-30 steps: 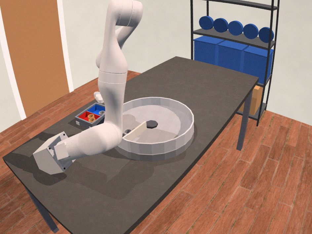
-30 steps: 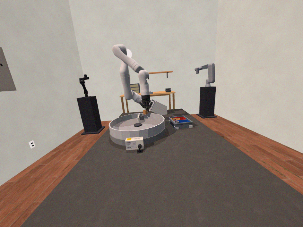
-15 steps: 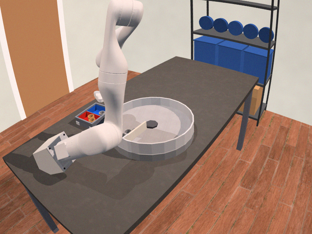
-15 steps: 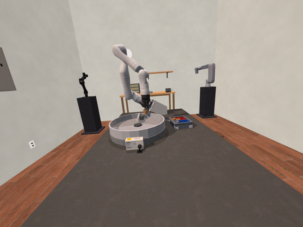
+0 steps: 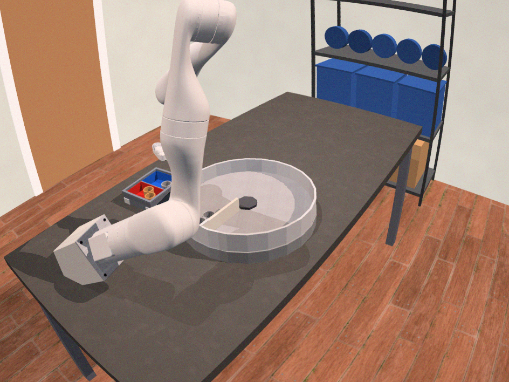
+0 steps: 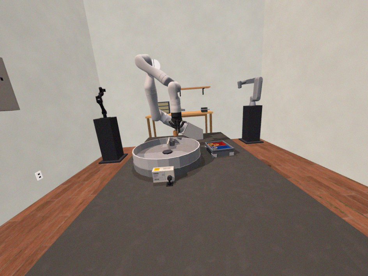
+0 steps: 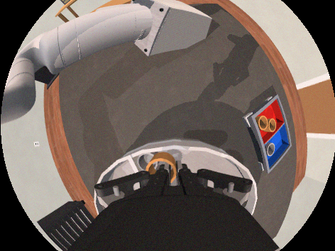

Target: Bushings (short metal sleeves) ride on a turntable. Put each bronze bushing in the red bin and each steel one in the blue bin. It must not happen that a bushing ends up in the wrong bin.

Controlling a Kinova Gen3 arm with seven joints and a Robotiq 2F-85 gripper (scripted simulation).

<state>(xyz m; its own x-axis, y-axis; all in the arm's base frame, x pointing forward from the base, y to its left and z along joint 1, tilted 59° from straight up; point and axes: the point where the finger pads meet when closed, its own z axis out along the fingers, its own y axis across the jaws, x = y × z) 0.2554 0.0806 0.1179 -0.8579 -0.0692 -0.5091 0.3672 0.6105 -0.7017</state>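
Right now my hand is 90 mm short of the grey tray, 280 mm to the right of it and 130 mm above it. The rest, counted from my hand: turntable (170 mm ahead, 70 mm to the right, 100 mm below).
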